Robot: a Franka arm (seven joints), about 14 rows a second.
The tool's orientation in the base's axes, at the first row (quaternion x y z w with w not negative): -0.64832, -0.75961, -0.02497, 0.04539
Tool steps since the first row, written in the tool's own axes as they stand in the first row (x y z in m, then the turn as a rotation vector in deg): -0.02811, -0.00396, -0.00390, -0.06, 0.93, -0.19; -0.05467, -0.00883, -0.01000, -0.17, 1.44, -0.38; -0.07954, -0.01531, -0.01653, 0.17, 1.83, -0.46; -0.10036, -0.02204, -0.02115, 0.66, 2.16, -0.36; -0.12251, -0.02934, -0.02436, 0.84, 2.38, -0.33; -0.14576, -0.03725, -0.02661, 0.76, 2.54, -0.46
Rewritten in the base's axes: 0.00060, -0.02863, 0.00111, 0.93, 0.07, 0.16; 0.00014, -0.05609, 0.00459, 1.46, 0.02, 0.33; -0.00216, -0.08218, 0.00870, 1.80, 0.41, 0.44; -0.00540, -0.10415, 0.01133, 2.04, 0.96, 0.38; -0.00905, -0.12738, 0.01243, 2.23, 1.17, 0.36; -0.01317, -0.15170, 0.01248, 2.41, 1.10, 0.48
